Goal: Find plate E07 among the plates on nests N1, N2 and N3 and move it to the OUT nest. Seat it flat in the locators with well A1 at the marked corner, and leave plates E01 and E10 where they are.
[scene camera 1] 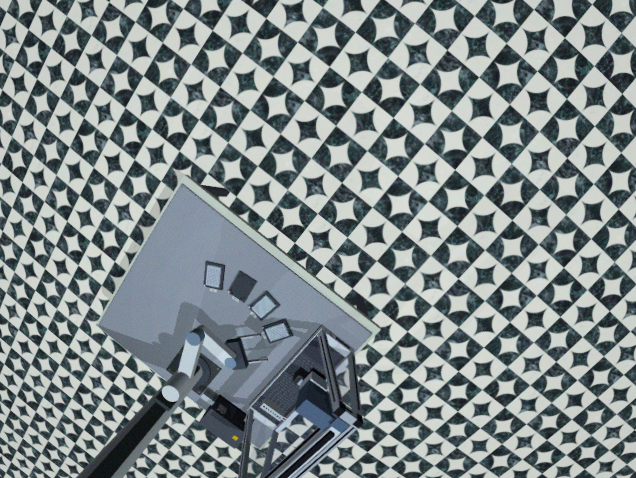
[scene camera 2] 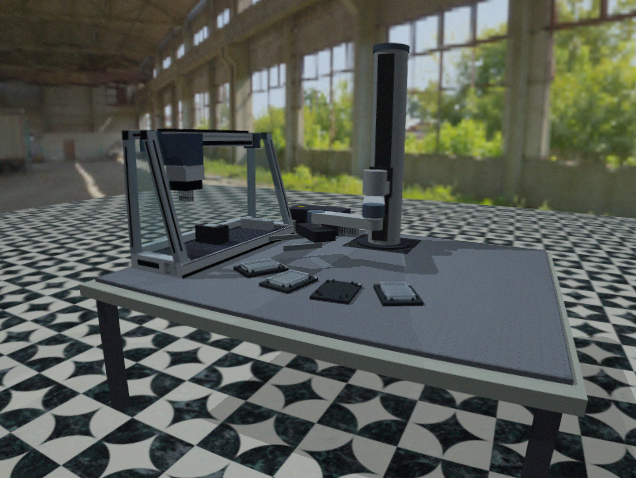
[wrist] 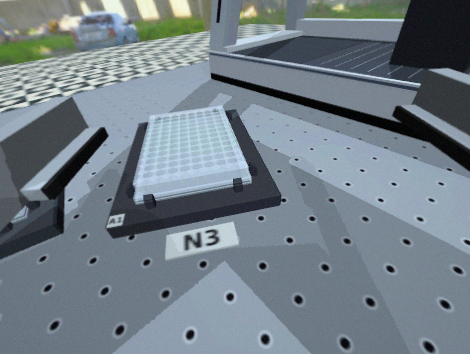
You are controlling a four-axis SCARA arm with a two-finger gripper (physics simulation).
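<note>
A clear 96-well plate lies flat on nest N3; the A1 mark is at the nest's near left corner in the wrist view. No plate ID is readable. A second plate sits on the neighbouring nest, and a third plate on the nest at the far end of the row. A dark nest without a plate lies between those two; its label is unreadable. My gripper is open and empty, low over the table, short of N3, fingers pointing toward it.
The framed machine stands beside N3, near my right finger. A dark box stands near the arm column. In the wrist view, part of a neighbouring nest shows below my left finger.
</note>
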